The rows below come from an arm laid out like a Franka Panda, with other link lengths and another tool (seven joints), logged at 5 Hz.
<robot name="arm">
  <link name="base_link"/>
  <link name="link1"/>
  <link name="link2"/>
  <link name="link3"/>
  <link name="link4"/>
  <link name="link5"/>
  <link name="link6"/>
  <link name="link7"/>
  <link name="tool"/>
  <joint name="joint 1" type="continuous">
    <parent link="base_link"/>
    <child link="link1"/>
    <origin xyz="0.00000 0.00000 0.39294" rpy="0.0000 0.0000 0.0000"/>
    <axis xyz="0 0 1"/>
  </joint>
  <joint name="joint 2" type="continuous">
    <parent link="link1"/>
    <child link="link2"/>
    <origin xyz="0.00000 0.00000 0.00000" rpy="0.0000 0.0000 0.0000"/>
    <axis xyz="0 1 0"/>
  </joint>
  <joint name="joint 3" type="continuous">
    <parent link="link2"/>
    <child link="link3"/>
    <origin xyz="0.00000 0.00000 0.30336" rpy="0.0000 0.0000 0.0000"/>
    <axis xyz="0 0 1"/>
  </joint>
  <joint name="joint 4" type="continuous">
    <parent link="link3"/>
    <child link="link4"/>
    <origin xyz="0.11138 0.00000 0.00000" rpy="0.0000 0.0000 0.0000"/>
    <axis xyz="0 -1 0"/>
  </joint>
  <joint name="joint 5" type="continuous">
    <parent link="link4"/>
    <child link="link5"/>
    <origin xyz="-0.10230 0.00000 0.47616" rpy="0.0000 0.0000 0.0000"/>
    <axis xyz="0 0 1"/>
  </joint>
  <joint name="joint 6" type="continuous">
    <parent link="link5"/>
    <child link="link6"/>
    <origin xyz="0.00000 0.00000 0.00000" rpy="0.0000 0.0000 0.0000"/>
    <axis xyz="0 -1 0"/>
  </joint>
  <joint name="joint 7" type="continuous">
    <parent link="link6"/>
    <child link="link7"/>
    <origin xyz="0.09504 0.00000 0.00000" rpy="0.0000 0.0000 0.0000"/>
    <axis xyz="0 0 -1"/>
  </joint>
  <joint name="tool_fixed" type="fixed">
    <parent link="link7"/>
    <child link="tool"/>
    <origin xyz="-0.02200 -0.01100 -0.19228" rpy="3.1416 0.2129 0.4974"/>
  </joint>
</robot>
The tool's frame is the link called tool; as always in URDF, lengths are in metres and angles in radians. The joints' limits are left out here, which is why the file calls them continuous.
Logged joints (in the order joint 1, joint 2, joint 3, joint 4, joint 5, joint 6, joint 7), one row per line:
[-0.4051, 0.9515, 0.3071, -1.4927, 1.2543, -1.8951, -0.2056]
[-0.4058, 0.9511, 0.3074, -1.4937, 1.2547, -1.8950, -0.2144]
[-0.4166, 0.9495, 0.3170, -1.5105, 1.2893, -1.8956, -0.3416]
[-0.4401, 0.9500, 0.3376, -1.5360, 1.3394, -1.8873, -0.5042]
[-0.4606, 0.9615, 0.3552, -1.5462, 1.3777, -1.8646, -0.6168]
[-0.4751, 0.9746, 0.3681, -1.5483, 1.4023, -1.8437, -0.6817]
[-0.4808, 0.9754, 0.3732, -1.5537, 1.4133, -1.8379, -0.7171]
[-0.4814, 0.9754, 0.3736, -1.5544, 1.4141, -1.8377, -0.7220]
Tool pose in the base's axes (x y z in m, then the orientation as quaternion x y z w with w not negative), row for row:
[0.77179, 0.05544, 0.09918, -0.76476, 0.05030, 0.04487, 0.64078]
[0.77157, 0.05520, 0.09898, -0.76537, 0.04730, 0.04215, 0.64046]
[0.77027, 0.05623, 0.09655, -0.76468, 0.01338, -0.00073, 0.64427]
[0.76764, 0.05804, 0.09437, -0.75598, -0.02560, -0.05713, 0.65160]
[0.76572, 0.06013, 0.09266, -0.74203, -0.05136, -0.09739, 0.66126]
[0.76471, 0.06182, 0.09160, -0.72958, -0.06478, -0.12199, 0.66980]
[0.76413, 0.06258, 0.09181, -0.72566, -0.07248, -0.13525, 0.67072]
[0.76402, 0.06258, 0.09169, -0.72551, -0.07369, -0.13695, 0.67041]
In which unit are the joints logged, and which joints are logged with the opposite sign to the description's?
The joints are logged in radians. Opposite sign: joint 6.
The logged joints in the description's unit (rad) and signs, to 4 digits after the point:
[-0.4051, 0.9515, 0.3071, -1.4927, 1.2543, 1.8951, -0.2056]
[-0.4058, 0.9511, 0.3074, -1.4937, 1.2547, 1.8950, -0.2144]
[-0.4166, 0.9495, 0.3170, -1.5105, 1.2893, 1.8956, -0.3416]
[-0.4401, 0.9500, 0.3376, -1.5360, 1.3394, 1.8873, -0.5042]
[-0.4606, 0.9615, 0.3552, -1.5462, 1.3777, 1.8646, -0.6168]
[-0.4751, 0.9746, 0.3681, -1.5483, 1.4023, 1.8437, -0.6817]
[-0.4808, 0.9754, 0.3732, -1.5537, 1.4133, 1.8379, -0.7171]
[-0.4814, 0.9754, 0.3736, -1.5544, 1.4141, 1.8377, -0.7220]

